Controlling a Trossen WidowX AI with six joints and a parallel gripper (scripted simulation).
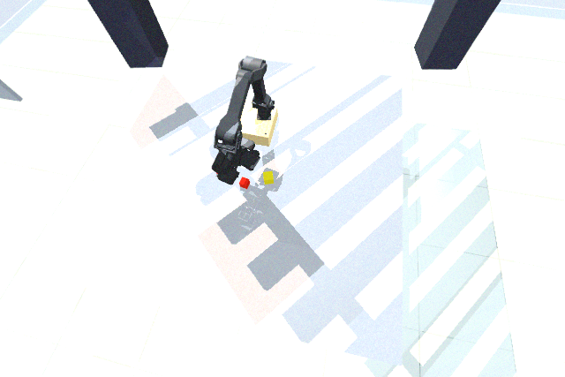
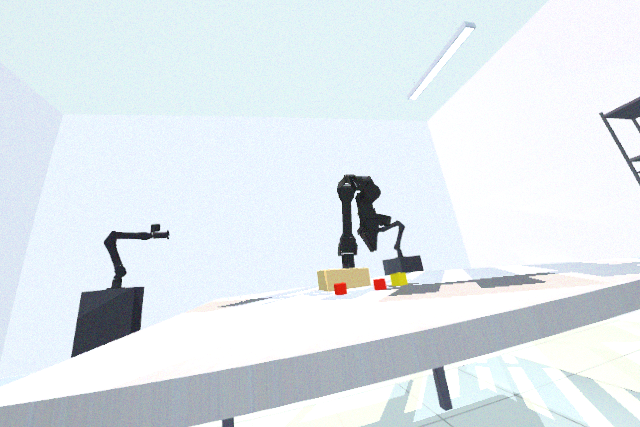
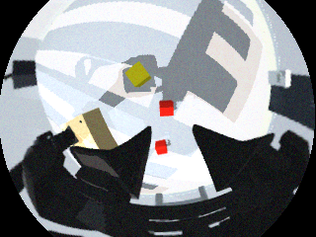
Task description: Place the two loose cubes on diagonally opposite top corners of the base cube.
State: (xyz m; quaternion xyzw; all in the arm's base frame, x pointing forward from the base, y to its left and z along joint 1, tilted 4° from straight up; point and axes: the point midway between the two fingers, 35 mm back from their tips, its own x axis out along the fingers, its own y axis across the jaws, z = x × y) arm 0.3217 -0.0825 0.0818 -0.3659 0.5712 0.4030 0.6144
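Now: gripper tip 100 mm to the right of the yellow cube, 100 mm above it and 20 mm past it.
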